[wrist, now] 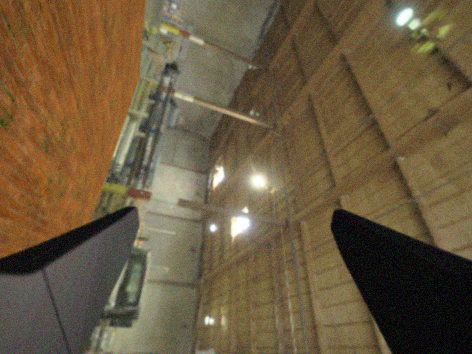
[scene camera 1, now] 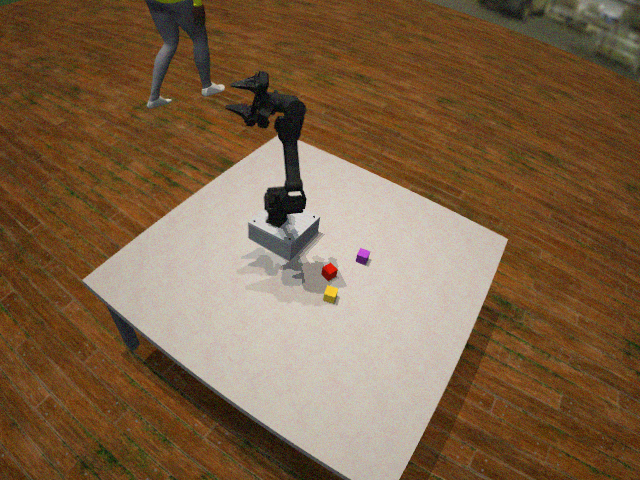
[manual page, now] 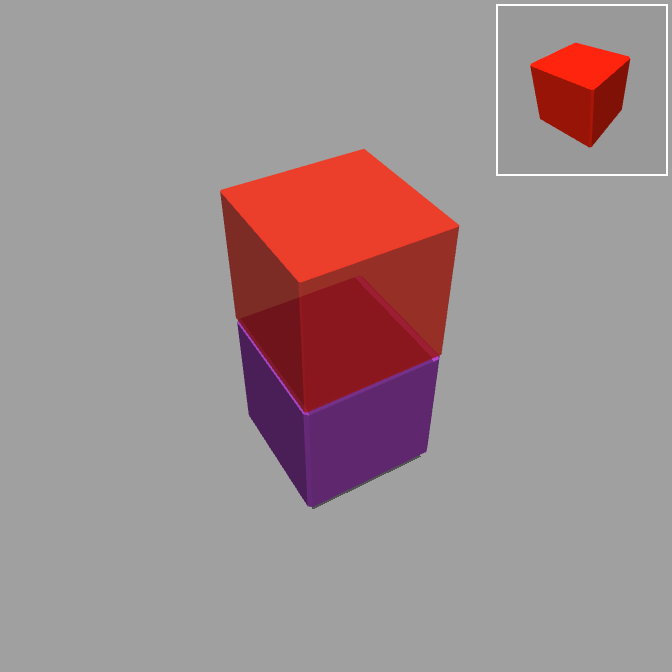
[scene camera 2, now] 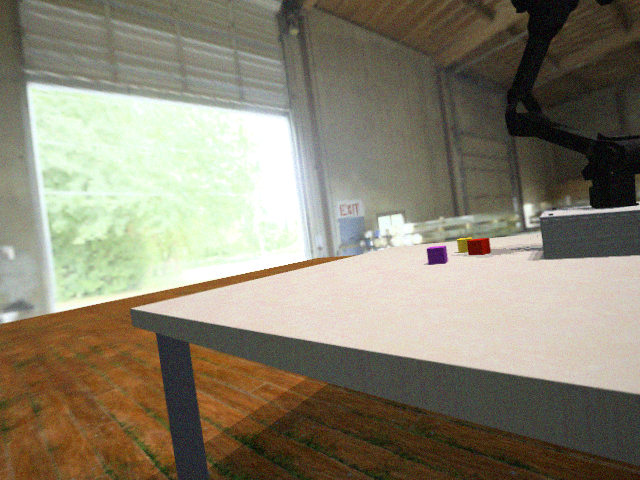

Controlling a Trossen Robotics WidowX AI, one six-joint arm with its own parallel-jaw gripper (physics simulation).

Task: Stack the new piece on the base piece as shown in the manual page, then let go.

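Pixels of known places: gripper, between the fingertips: (wrist: 237, 217) (scene camera 1: 228, 96); arm's base, origin of its link: (scene camera 1: 276, 220) (scene camera 2: 613, 206).
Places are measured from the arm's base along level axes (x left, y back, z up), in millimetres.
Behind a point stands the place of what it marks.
Note:
A red cube (scene camera 1: 329, 271) @(x -77, y -280, z -46 mm) (scene camera 2: 478, 246) @(x -38, y -272, z -64 mm) sits on the table in front of the arm's base. A yellow cube (scene camera 1: 330, 294) @(x -168, y -332, z -47 mm) (scene camera 2: 463, 244) @(x -132, y -328, z -63 mm) sits close to the red one, apart from it in scene camera 1 and partly hidden behind it in scene camera 2. A purple cube (scene camera 1: 362, 256) @(x 62, y -353, z -48 mm) (scene camera 2: 436, 254) @(x 101, y -346, z -63 mm) stands apart, on the other side of the red cube. Which cube is the new piece and which the base piece, I cannot tell. My gripper (scene camera 1: 229, 96) @(x -152, y 100, z 570 mm) (wrist: 237, 217) @(x -152, y 100, z 570 mm) is open and empty, raised high above the table and pointing away from the cubes.
The arm stands on a grey box-shaped base (scene camera 1: 270, 240) @(x -78, y -23, z -31 mm) (scene camera 2: 589, 235) @(x 125, y -57, z -46 mm) on the pale table (scene camera 1: 361, 372) @(x -367, y -556, z -87 mm) (scene camera 2: 361, 310) @(x 516, y -333, z -87 mm). The arm's shadow falls around the red cube. A person (scene camera 1: 178, 46) stands on the wooden floor beyond the table.

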